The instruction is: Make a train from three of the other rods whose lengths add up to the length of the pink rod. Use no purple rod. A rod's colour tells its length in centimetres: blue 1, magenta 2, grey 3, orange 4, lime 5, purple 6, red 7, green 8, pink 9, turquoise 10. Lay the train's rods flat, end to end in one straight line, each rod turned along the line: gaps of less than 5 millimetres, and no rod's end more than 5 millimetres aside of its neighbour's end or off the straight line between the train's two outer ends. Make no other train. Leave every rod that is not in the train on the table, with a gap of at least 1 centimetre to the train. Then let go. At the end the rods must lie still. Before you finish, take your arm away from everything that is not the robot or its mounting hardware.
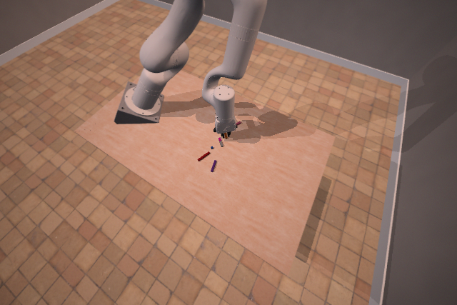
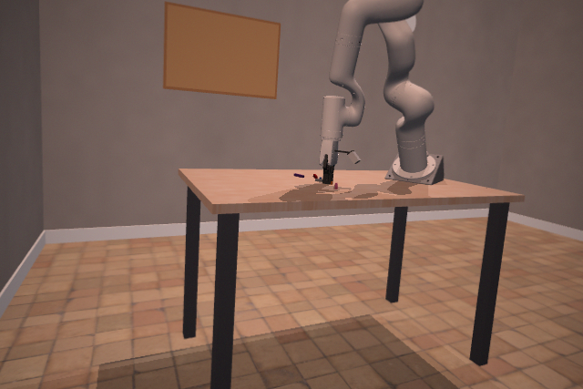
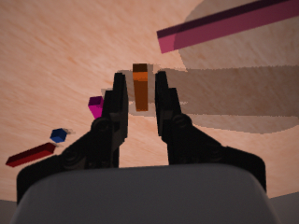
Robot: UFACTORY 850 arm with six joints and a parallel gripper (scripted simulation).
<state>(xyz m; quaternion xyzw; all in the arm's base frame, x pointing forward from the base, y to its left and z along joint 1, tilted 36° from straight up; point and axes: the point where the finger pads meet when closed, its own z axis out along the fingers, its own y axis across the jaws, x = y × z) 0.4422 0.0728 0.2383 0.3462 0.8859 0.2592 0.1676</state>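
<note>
The orange rod is 2 cm below my hand. Round my hand: pink rod 7 cm to the left, 2 cm below, 1 cm behind; magenta rod 4 cm to the right, 2 cm below, 1 cm behind; grey rod 6 cm to the right, 2 cm below, 2 cm ahead.
</note>
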